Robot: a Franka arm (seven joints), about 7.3 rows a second.
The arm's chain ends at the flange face. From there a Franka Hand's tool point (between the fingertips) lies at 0.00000 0.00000 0.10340 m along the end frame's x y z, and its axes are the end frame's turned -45 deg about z.
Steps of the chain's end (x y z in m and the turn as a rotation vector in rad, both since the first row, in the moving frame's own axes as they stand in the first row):
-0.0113, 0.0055, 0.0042, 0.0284, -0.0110, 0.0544
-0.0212, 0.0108, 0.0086, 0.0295, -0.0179, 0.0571
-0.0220, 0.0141, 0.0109, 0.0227, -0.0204, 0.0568
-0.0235, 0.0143, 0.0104, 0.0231, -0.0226, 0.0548
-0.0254, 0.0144, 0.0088, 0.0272, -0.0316, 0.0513
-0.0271, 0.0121, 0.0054, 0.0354, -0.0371, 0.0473
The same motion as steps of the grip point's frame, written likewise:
-0.0105, -0.0069, 0.0042, 0.0279, 0.0123, 0.0544
-0.0217, -0.0108, 0.0085, 0.0335, 0.0082, 0.0571
-0.0253, -0.0087, 0.0109, 0.0305, 0.0016, 0.0568
-0.0266, -0.0098, 0.0103, 0.0323, 0.0004, 0.0548
-0.0284, -0.0121, 0.0087, 0.0416, -0.0031, 0.0513
-0.0277, -0.0159, 0.0053, 0.0513, -0.0012, 0.0473

